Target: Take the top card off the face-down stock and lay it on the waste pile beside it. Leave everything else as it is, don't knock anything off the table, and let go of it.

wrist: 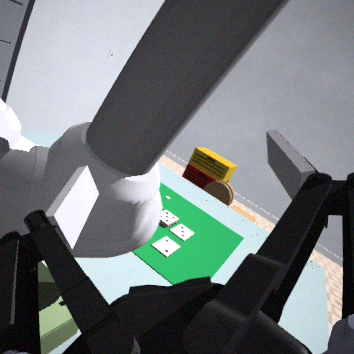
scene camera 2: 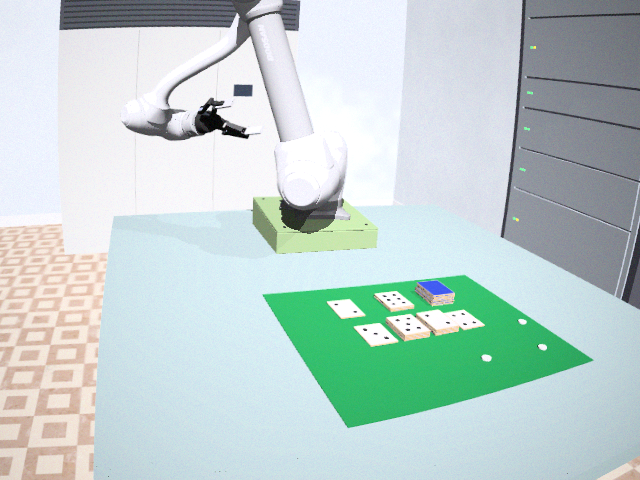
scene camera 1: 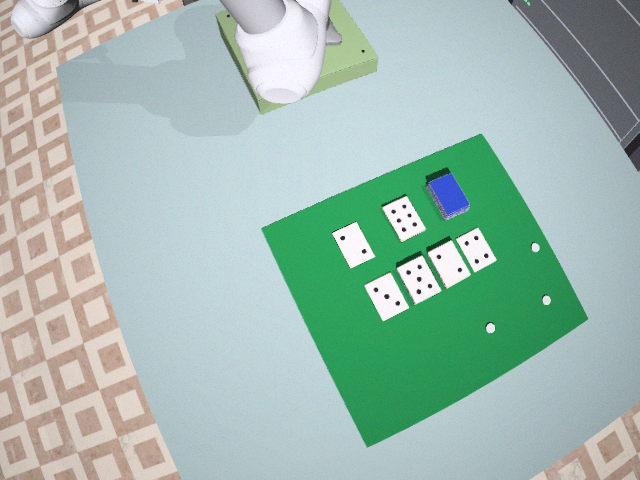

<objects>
same spot on green mat: [wrist: 201,254] = [scene camera 1: 331,299]
</objects>
